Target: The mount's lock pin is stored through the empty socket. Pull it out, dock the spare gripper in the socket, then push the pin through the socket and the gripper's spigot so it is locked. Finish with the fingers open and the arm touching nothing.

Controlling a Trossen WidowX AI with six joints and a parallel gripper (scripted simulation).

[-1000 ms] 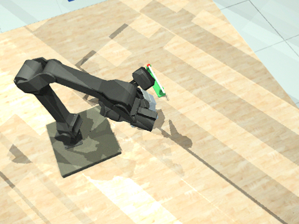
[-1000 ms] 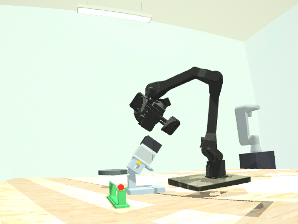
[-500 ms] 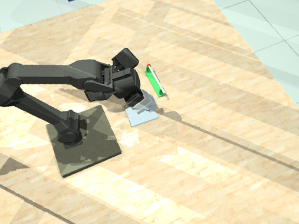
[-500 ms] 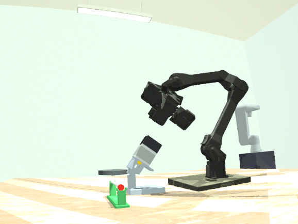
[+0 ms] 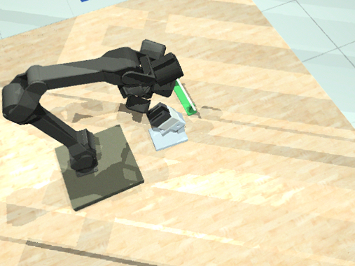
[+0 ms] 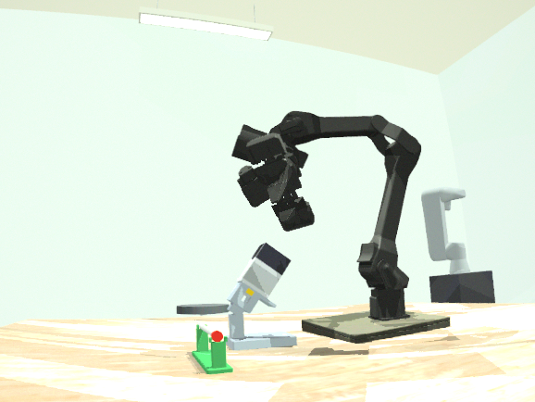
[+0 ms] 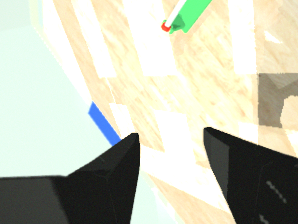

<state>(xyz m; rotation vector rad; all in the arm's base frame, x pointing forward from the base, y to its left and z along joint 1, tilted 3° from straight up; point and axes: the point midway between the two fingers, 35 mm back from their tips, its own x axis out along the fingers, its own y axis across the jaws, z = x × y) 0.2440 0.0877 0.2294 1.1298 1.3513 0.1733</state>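
My gripper tip is now 12 cm short of the green cradle, 2 cm to the right of it and 19 cm above it. Round my gripper tip: spare gripper: 1 cm ahead, 10 cm to the right, 10 cm below; mount: 3 cm ahead, 10 cm to the right, 16 cm below.
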